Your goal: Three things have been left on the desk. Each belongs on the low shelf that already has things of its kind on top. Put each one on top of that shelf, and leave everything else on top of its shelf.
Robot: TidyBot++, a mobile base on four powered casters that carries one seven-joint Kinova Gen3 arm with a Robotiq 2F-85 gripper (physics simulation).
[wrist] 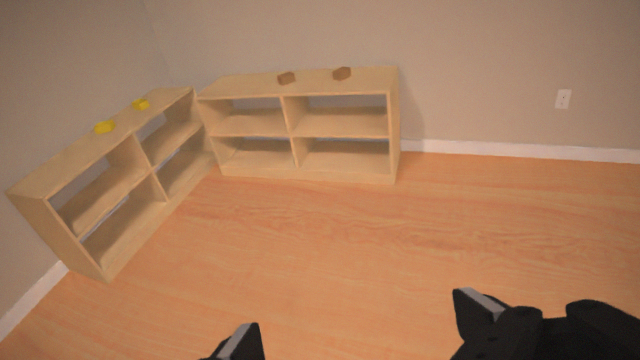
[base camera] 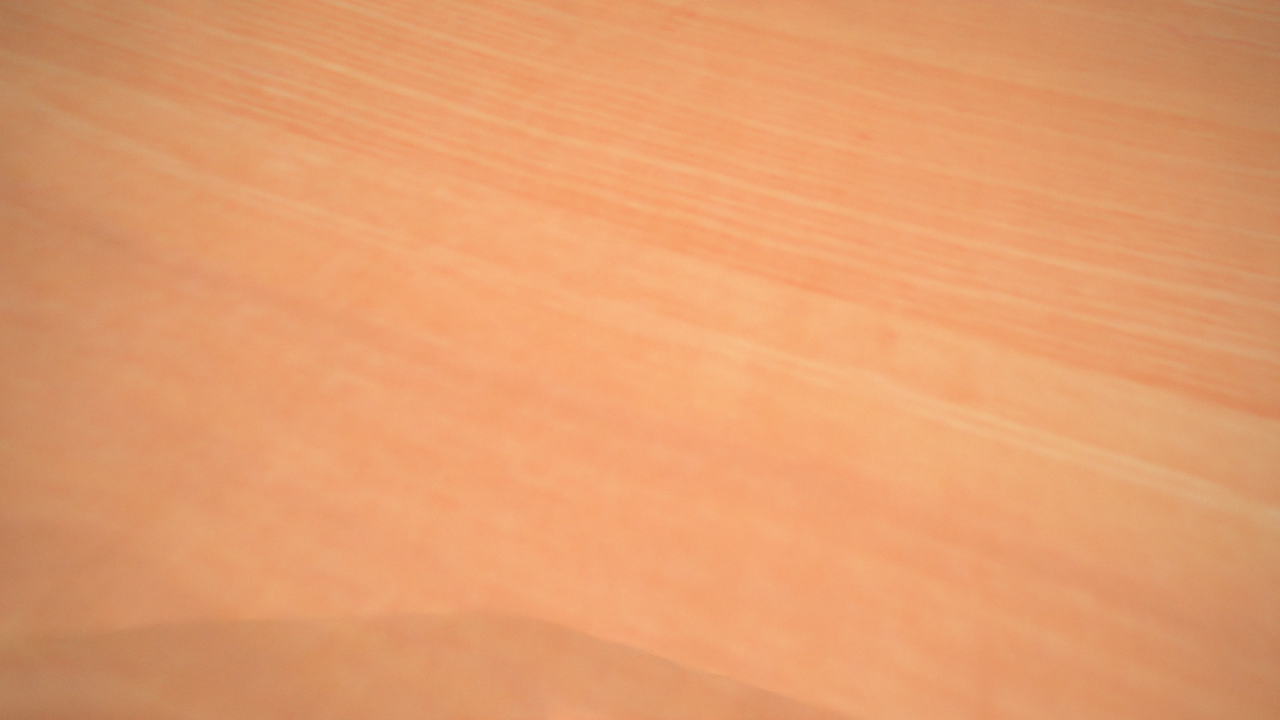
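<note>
Two low wooden shelves show in the wrist view. The left shelf stands along the left wall, with a yellow block and a second yellow block on top. The other shelf stands against the back wall, with a brown block and a second brown block on top. My gripper is open and empty, at the bottom of the wrist view, well away from both shelves. The desk and the things on it do not show in either view.
The two shelves nearly meet at the room's corner. Wooden floor lies in front of them and fills the base camera view, with a soft shadow at its bottom. A wall outlet is to the right, above a white baseboard.
</note>
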